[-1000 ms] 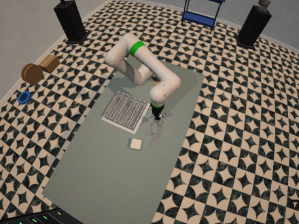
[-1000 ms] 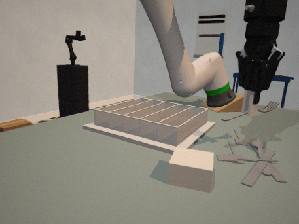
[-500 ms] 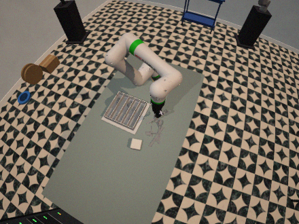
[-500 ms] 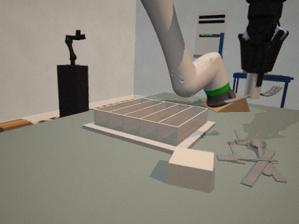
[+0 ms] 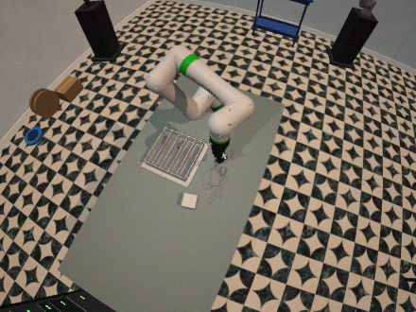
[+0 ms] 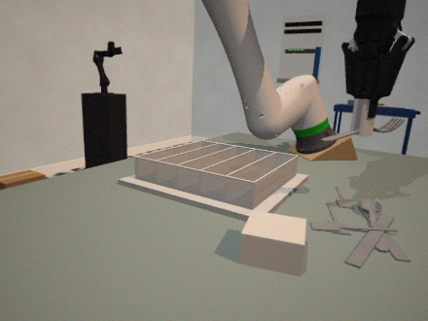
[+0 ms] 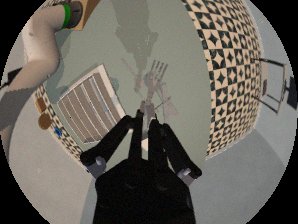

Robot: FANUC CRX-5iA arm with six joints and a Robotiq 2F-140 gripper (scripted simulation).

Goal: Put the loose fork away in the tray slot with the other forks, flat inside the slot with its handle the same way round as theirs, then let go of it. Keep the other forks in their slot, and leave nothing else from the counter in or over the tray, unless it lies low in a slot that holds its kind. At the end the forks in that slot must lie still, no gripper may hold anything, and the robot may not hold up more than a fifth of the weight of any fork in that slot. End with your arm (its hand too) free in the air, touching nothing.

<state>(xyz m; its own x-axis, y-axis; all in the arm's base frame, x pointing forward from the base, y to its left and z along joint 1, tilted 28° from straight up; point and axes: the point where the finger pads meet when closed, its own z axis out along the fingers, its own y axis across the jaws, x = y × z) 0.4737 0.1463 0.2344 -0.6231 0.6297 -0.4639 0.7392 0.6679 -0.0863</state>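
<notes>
My hand is 8 cm past the slotted tray, 28 cm to the left of it and 13 cm above it. Also, from my hand: cream block (21 cm ahead, 13 cm to the right, 16 cm below).
</notes>
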